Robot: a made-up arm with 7 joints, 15 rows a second.
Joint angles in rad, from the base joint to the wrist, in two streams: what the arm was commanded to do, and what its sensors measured. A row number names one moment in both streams.
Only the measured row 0 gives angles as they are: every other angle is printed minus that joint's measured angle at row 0.
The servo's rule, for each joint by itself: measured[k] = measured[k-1] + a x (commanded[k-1-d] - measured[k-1]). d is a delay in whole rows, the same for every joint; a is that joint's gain. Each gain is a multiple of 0.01, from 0.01 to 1. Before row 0 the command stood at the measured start. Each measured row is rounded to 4 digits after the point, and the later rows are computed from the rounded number. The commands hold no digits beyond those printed.
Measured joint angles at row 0:
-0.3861, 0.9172, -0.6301, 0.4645, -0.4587, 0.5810, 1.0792
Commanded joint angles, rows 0 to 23:
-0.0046, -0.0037, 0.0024, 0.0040, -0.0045, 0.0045, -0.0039
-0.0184, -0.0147, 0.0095, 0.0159, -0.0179, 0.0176, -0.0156
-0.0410, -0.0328, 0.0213, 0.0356, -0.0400, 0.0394, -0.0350
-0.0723, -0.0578, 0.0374, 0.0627, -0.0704, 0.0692, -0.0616
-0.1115, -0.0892, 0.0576, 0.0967, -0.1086, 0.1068, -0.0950
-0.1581, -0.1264, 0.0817, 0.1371, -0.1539, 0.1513, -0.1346
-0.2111, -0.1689, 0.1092, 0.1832, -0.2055, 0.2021, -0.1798
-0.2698, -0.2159, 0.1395, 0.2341, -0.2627, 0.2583, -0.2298
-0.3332, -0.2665, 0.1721, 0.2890, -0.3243, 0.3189, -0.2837
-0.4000, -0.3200, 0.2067, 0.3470, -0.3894, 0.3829, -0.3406
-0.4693, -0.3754, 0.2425, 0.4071, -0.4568, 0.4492, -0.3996
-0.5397, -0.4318, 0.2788, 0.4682, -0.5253, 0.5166, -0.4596
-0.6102, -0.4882, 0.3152, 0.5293, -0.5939, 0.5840, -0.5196
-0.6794, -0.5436, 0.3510, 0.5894, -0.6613, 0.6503, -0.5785
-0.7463, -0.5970, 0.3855, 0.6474, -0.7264, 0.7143, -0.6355
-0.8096, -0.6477, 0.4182, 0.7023, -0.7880, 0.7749, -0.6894
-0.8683, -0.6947, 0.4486, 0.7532, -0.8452, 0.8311, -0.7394
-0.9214, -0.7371, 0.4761, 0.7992, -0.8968, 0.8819, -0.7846
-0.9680, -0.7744, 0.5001, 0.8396, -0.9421, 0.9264, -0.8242
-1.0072, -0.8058, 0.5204, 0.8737, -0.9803, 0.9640, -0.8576
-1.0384, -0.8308, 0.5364, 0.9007, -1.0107, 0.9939, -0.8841
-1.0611, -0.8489, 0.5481, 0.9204, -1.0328, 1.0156, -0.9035
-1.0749, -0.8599, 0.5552, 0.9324, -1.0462, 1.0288, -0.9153
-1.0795, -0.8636, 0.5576, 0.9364, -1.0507, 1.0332, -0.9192
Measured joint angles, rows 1 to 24:
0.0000, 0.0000, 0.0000, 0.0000, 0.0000, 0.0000, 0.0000
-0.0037, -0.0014, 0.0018, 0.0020, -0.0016, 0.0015, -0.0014
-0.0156, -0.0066, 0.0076, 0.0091, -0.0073, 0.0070, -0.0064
-0.0362, -0.0168, 0.0179, 0.0226, -0.0187, 0.0180, -0.0164
-0.0654, -0.0328, 0.0325, 0.0431, -0.0368, 0.0354, -0.0322
-0.1027, -0.0548, 0.0513, 0.0704, -0.0619, 0.0597, -0.0542
-0.1476, -0.0827, 0.0741, 0.1044, -0.0941, 0.0908, -0.0823
-0.1990, -0.1163, 0.1004, 0.1446, -0.1331, 0.1286, -0.1164
-0.2563, -0.1551, 0.1297, 0.1902, -0.1785, 0.1727, -0.1561
-0.3186, -0.1985, 0.1615, 0.2406, -0.2295, 0.2224, -0.2008
-0.3845, -0.2459, 0.1954, 0.2949, -0.2855, 0.2770, -0.2497
-0.4532, -0.2964, 0.2307, 0.3521, -0.3455, 0.3355, -0.3022
-0.5233, -0.3492, 0.2668, 0.4113, -0.4084, 0.3971, -0.3573
-0.5937, -0.4034, 0.3031, 0.4715, -0.4733, 0.4606, -0.4141
-0.6631, -0.4581, 0.3390, 0.5316, -0.5391, 0.5251, -0.4716
-0.7305, -0.5123, 0.3739, 0.5907, -0.6047, 0.5894, -0.5290
-0.7946, -0.5651, 0.4071, 0.6476, -0.6689, 0.6525, -0.5851
-0.8543, -0.6156, 0.4382, 0.7015, -0.7306, 0.7132, -0.6391
-0.9087, -0.6630, 0.4666, 0.7513, -0.7888, 0.7706, -0.6900
-0.9567, -0.7064, 0.4917, 0.7963, -0.8425, 0.8236, -0.7370
-0.9976, -0.7452, 0.5132, 0.8358, -0.8907, 0.8713, -0.7792
-1.0306, -0.7786, 0.5306, 0.8689, -0.9327, 0.9130, -0.8159
-1.0553, -0.8060, 0.5437, 0.8952, -0.9677, 0.9479, -0.8466
-1.0712, -0.8270, 0.5523, 0.9142, -0.9952, 0.9754, -0.8706
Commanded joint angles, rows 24 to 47:
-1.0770, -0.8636, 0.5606, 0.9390, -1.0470, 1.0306, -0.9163
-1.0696, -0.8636, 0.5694, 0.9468, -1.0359, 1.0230, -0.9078
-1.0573, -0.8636, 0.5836, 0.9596, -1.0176, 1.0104, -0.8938
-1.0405, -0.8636, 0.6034, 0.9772, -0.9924, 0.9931, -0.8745
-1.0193, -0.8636, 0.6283, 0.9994, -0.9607, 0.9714, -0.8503
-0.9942, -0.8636, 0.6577, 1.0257, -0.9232, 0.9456, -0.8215
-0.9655, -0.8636, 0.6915, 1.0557, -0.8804, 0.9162, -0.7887
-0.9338, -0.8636, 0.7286, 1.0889, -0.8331, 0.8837, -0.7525
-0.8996, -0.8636, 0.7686, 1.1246, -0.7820, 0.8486, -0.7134
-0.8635, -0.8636, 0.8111, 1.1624, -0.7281, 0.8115, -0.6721
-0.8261, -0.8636, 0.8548, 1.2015, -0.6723, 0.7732, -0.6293
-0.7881, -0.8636, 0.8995, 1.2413, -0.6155, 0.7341, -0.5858
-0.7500, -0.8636, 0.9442, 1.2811, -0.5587, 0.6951, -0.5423
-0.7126, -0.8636, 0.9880, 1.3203, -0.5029, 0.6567, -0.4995
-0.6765, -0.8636, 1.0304, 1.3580, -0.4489, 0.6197, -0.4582
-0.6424, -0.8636, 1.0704, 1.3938, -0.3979, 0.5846, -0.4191
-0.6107, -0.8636, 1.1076, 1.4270, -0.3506, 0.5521, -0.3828
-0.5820, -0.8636, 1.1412, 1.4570, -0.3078, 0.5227, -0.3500
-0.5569, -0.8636, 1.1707, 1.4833, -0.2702, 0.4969, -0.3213
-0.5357, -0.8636, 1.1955, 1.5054, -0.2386, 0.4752, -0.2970
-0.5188, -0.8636, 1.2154, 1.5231, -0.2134, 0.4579, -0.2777
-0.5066, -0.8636, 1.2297, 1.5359, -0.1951, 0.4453, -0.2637
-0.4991, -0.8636, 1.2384, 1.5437, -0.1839, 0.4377, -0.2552
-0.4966, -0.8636, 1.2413, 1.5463, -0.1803, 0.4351, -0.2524
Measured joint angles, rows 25 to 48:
-1.0779, -0.8413, 0.5563, 0.9255, -1.0146, 0.9951, -0.8876
-1.0772, -0.8500, 0.5595, 0.9324, -1.0259, 1.0072, -0.8976
-1.0710, -0.8553, 0.5669, 0.9397, -1.0294, 1.0126, -0.9012
-1.0599, -0.8585, 0.5794, 0.9498, -1.0253, 1.0119, -0.8986
-1.0442, -0.8605, 0.5974, 0.9638, -1.0138, 1.0055, -0.8902
-1.0240, -0.8617, 0.6206, 0.9820, -0.9952, 0.9939, -0.8762
-0.9999, -0.8624, 0.6484, 1.0043, -0.9700, 0.9775, -0.8571
-0.9720, -0.8629, 0.6807, 1.0305, -0.9386, 0.9567, -0.8332
-0.9411, -0.8632, 0.7166, 1.0603, -0.9017, 0.9319, -0.8050
-0.9075, -0.8634, 0.7556, 1.0931, -0.8598, 0.9036, -0.7729
-0.8719, -0.8635, 0.7972, 1.1284, -0.8137, 0.8723, -0.7376
-0.8348, -0.8635, 0.8404, 1.1657, -0.7642, 0.8386, -0.6997
-0.7970, -0.8635, 0.8847, 1.2043, -0.7122, 0.8031, -0.6598
-0.7589, -0.8635, 0.9293, 1.2435, -0.6585, 0.7664, -0.6187
-0.7214, -0.8635, 0.9733, 1.2827, -0.6040, 0.7291, -0.5770
-0.6850, -0.8635, 1.0161, 1.3211, -0.5497, 0.6919, -0.5354
-0.6505, -0.8635, 1.0568, 1.3582, -0.4966, 0.6554, -0.4947
-0.6183, -0.8635, 1.0949, 1.3933, -0.4455, 0.6203, -0.4555
-0.5889, -0.8635, 1.1296, 1.4258, -0.3973, 0.5871, -0.4186
-0.5630, -0.8635, 1.1604, 1.4551, -0.3528, 0.5564, -0.3845
-0.5409, -0.8635, 1.1867, 1.4808, -0.3128, 0.5288, -0.3539
-0.5230, -0.8635, 1.2082, 1.5024, -0.2780, 0.5047, -0.3272
-0.5097, -0.8635, 1.2243, 1.5195, -0.2490, 0.4845, -0.3050
-0.5011, -0.8635, 1.2349, 1.5318, -0.2262, 0.4686, -0.2876

